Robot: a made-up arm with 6 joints.
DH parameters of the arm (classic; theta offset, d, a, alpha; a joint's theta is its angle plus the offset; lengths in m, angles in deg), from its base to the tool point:
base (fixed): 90 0.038 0 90
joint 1: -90 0.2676 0.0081 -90
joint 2: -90 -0.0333 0.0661 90
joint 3: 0 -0.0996 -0.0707 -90
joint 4: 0 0.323 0.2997 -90
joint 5: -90 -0.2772 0.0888 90
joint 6: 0 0.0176 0.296 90
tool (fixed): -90 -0.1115 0 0
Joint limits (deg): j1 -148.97..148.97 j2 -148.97..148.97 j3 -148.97..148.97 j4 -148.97..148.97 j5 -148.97..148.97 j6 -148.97..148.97
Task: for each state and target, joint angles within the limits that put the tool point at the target. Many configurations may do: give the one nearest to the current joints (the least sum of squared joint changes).
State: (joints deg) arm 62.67 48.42 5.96 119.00 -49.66 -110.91
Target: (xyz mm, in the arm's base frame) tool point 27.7 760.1 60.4
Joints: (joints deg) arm 63.82 49.09 2.71 123.98 -44.87 -110.23
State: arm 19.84 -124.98 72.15 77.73 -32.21 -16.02
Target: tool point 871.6 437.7 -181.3
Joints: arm 16.27 -120.81 76.91 87.85 -2.58 -23.78
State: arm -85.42 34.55 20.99 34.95 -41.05 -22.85
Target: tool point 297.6 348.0 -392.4
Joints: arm -72.39 36.79 23.99 29.66 -49.77 -27.99
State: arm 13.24 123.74 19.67 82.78 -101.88 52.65
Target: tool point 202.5 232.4 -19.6
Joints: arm -8.37 116.80 5.05 78.32 -95.62 18.00
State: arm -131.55 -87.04 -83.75 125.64 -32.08 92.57
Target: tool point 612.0 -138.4 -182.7
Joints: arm -136.60 -81.98 -62.19 136.91 4.03 116.50
